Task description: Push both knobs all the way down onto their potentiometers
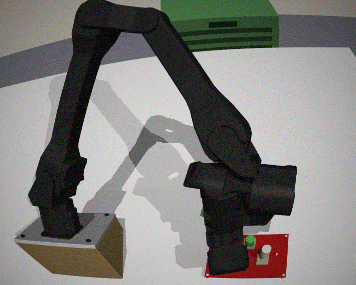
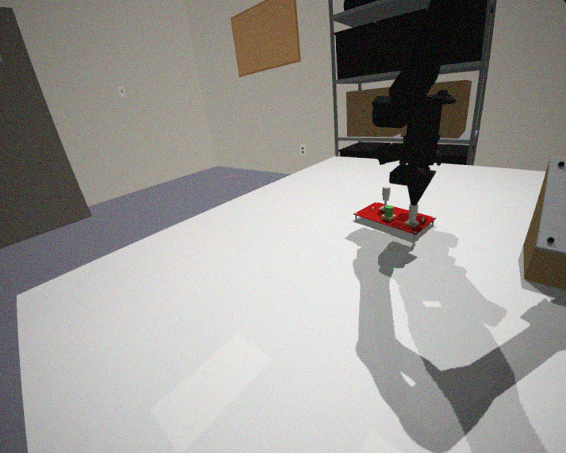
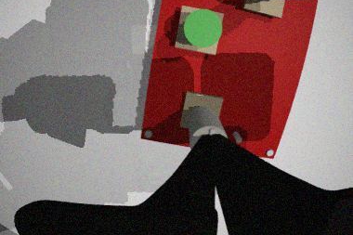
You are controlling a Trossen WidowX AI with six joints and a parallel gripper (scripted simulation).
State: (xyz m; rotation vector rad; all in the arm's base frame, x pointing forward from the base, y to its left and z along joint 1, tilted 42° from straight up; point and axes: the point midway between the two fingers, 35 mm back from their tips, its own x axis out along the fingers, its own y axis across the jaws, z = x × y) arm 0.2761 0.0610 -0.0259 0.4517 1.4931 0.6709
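Now: gripper tip 80 mm short of the white knob and 30 mm to the left of it.
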